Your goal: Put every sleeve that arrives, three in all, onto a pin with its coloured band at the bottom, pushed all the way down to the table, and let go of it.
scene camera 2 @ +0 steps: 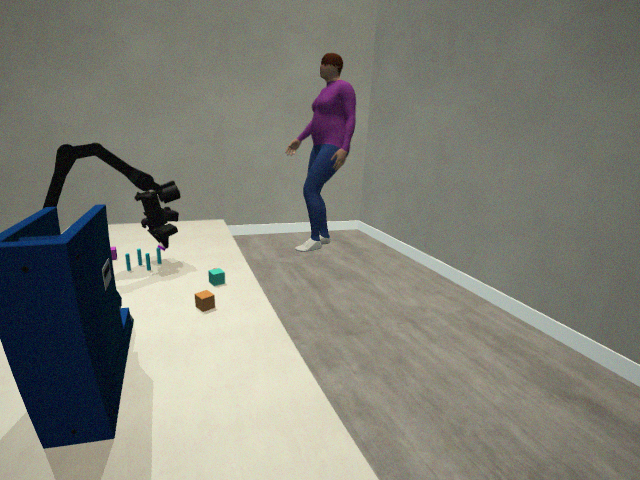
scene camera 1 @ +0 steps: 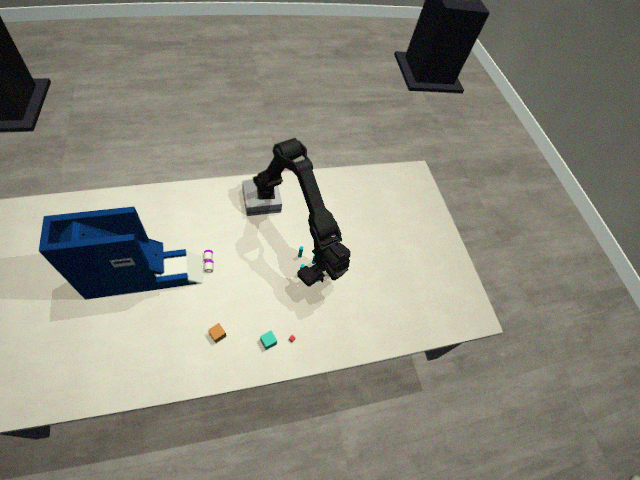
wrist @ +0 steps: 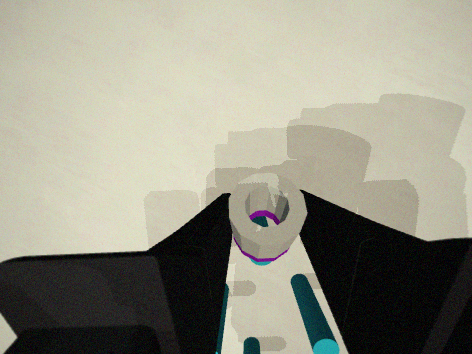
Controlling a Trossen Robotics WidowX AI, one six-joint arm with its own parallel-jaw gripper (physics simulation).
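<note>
My gripper (scene camera 2: 163, 246) (wrist: 261, 200) is shut on a pale sleeve (wrist: 239, 220), its magenta band at the lower end. A teal pin (scene camera 2: 159, 256) stands under it; teal shows through the sleeve's bore and below its rim in the wrist view. The sleeve is at or just above the pin's top; I cannot tell if it is threaded. Other teal pins (scene camera 1: 300, 251) (scene camera 2: 128, 261) (wrist: 315, 315) stand nearby. Two more white sleeves (scene camera 1: 208, 256) (scene camera 1: 208, 268) with magenta bands are end to end by the chute's pale plate (scene camera 1: 194, 267). The arm hides the held sleeve in scene camera 1.
A tall blue dispenser (scene camera 1: 98, 263) (scene camera 2: 36, 330) stands at the left. An orange cube (scene camera 1: 217, 332) (scene camera 2: 204, 300), a teal cube (scene camera 1: 268, 339) (scene camera 2: 216, 276) and a small red cube (scene camera 1: 292, 338) lie near the front. A magenta block (scene camera 2: 113, 253) shows beyond the dispenser. A person (scene camera 2: 330, 118) stands beyond the table.
</note>
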